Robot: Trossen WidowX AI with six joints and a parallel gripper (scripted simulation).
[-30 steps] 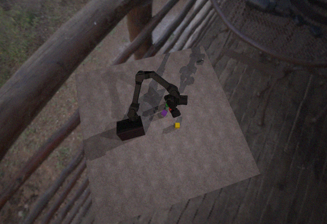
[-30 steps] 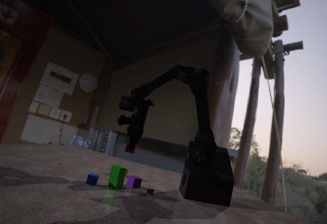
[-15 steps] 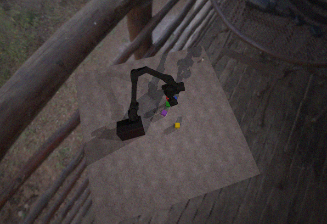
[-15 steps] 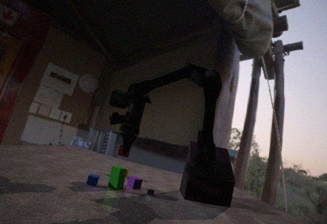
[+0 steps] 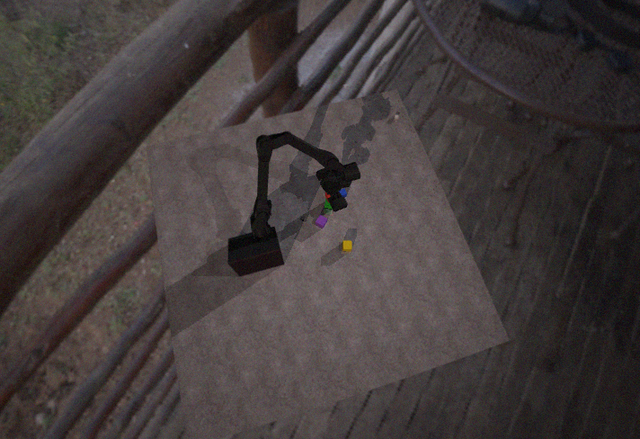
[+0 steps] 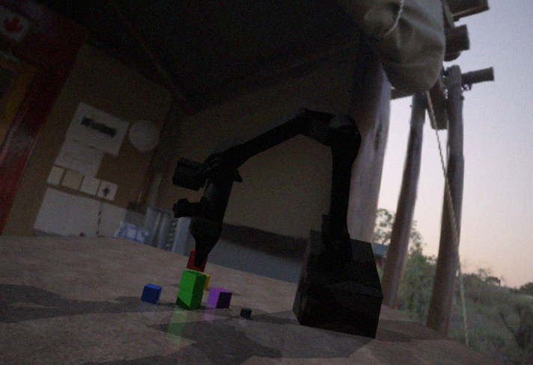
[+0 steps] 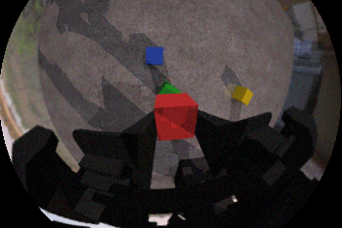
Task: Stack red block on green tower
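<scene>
My gripper tip is 7 cm short of the blue block, 4 cm to the right of it and 8 cm above it. From my gripper tip the other things lie so: small dark cube (12 cm behind, 5 cm to the right, 8 cm below); red block (1 cm above); purple block (5 cm behind, 8 cm to the right, 7 cm below).
</scene>
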